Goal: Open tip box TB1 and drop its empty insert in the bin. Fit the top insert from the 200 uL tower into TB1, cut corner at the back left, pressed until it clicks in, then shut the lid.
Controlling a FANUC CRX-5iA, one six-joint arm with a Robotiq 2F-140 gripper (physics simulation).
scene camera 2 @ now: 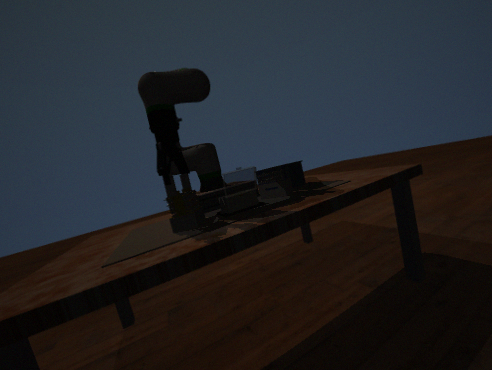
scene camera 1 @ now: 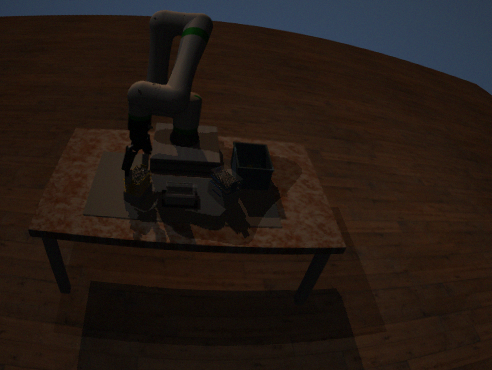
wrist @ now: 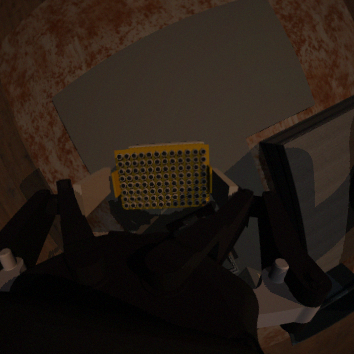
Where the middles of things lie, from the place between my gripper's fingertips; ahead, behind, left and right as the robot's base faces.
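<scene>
The blue bin (scene camera 1: 257, 178) is 510 mm to the left of my hand, and it is also 230 mm behind my hand and 50 mm below it. As for the blue tip tower (scene camera 2: 273, 182), it is 380 mm to the left of my hand, 50 mm below it and 50 mm behind it.
</scene>
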